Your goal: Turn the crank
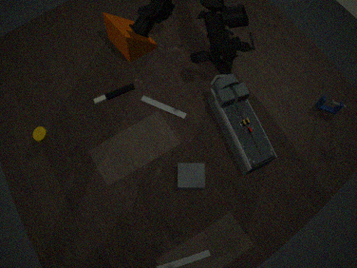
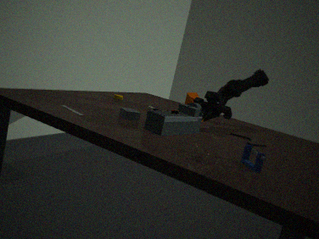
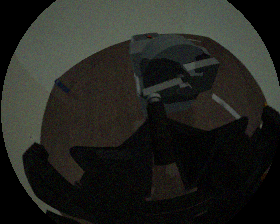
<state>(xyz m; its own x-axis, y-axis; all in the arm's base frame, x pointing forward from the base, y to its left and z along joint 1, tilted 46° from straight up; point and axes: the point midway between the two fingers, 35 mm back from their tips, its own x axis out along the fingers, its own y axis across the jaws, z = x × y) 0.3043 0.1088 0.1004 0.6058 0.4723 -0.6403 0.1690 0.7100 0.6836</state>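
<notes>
Right now my gripper tip is 18 cm short of the red pointer, 6 cm to the left of it and 3 cm below it. The rest, counted from my gripper tip: grey block: 25 cm to the right, 20 cm ahead, 4 cm below; yellow disc: 60 cm to the right, 15 cm behind, 5 cm below; black-and-white marker: 34 cm to the right, 16 cm behind, 5 cm below.
</notes>
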